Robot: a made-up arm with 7 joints.
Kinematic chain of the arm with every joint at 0, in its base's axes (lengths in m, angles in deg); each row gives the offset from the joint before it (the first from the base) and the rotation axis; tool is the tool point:
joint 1: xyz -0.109 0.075 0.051 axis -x
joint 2: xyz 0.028 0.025 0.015 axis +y
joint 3: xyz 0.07 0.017 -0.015 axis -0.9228 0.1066 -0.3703
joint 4: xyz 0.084 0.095 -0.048 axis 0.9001 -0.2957 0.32
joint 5: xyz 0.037 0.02 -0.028 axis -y
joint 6: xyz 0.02 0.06 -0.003 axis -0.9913 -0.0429 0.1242
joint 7: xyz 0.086 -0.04 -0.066 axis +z
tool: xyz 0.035 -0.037 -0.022
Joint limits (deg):
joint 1: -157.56..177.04
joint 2: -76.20..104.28
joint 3: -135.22..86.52
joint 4: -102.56..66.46
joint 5: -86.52..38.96
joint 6: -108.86..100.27
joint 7: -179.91..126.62
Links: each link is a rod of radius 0.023 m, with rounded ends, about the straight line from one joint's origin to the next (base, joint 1, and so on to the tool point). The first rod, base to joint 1, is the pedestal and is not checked.
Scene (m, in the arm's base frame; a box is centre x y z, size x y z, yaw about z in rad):
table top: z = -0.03
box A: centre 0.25 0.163 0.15 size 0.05 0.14 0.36 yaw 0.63
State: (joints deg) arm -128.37 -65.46 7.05 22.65 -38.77 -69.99 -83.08
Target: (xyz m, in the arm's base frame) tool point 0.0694 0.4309 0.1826
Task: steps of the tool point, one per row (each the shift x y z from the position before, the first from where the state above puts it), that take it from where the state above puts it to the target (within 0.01 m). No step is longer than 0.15 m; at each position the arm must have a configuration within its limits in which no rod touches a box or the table.
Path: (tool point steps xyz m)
1: -0.0064 0.0687 0.0615
2: -0.0292 0.0630 0.0480
3: -0.0445 0.0518 0.0329
4: -0.0517 0.0378 0.0187
5: -0.0522 0.0237 0.0068
6: -0.0476 0.0110 -0.0016
7: -0.0403 0.0013 -0.0070
8: -0.0319 -0.0057 -0.0095
9: -0.0237 -0.0103 -0.0104
10: -0.0146 0.0695 0.0106
11: 0.0056 0.0916 -0.0072
12: 0.0402 0.0993 -0.0342
13: 0.0818 0.0798 -0.0637
14: 0.1152 0.0296 -0.0842

